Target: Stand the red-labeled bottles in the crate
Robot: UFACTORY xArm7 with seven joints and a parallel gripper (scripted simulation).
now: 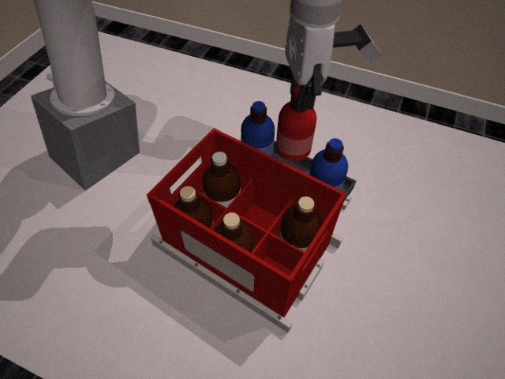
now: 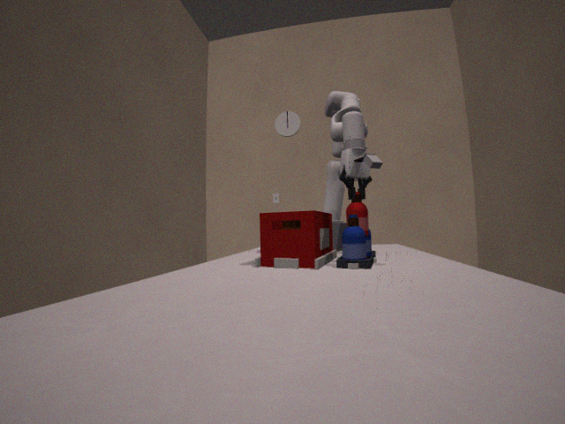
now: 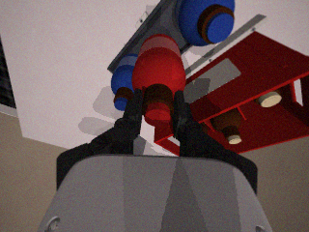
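Now: the red-labeled bottle 70 mm below my hand. The rest, counted from my hand: red crate (10 mm ahead, 210 mm to the right, 150 mm below); dark tray (220 mm below).
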